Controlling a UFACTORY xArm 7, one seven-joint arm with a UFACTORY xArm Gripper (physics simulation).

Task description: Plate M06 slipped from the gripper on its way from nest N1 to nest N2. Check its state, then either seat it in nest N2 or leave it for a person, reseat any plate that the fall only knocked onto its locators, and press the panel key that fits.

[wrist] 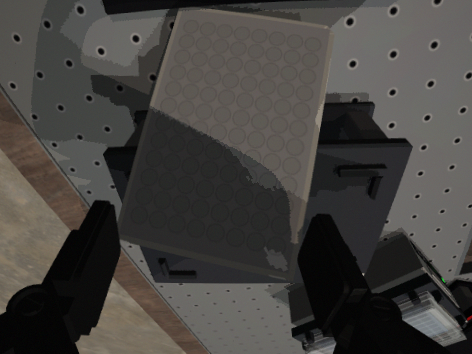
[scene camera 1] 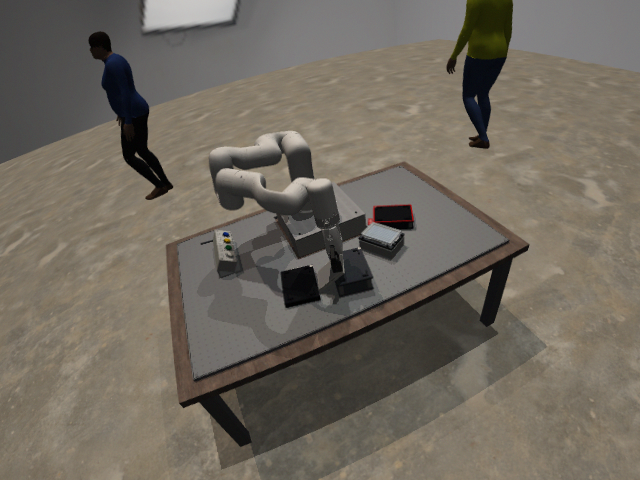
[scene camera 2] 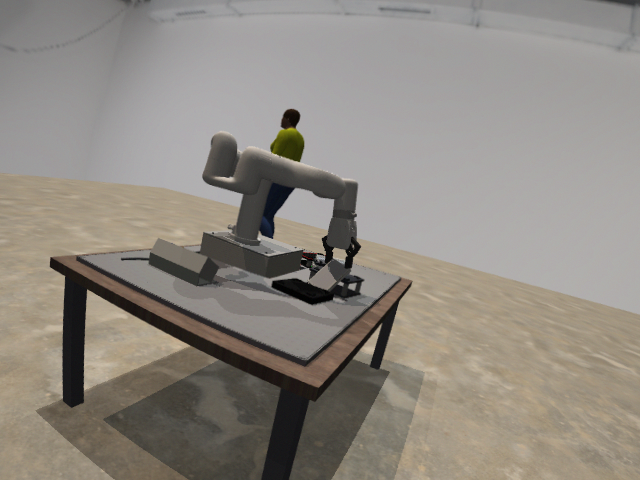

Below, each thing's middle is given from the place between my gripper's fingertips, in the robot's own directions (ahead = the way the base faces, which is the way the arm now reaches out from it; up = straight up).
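I find my gripper 30 mm to the left of the M06 well plate [scene camera 2: 333, 272], 20 mm past it and 40 mm above it. Going by their middles, the M06 well plate is the nearest to my gripper of the things named here. The black station [scene camera 1: 299, 285] is 130 mm to the right of my gripper, 80 mm behind it and 80 mm below it. As for the grey lidded device [wrist: 398, 270], it is 230 mm to the left of my gripper and 70 mm behind it, and 60 mm below it. Of the things named here, the grey lidded device is the farthest from my gripper, going by their middles.
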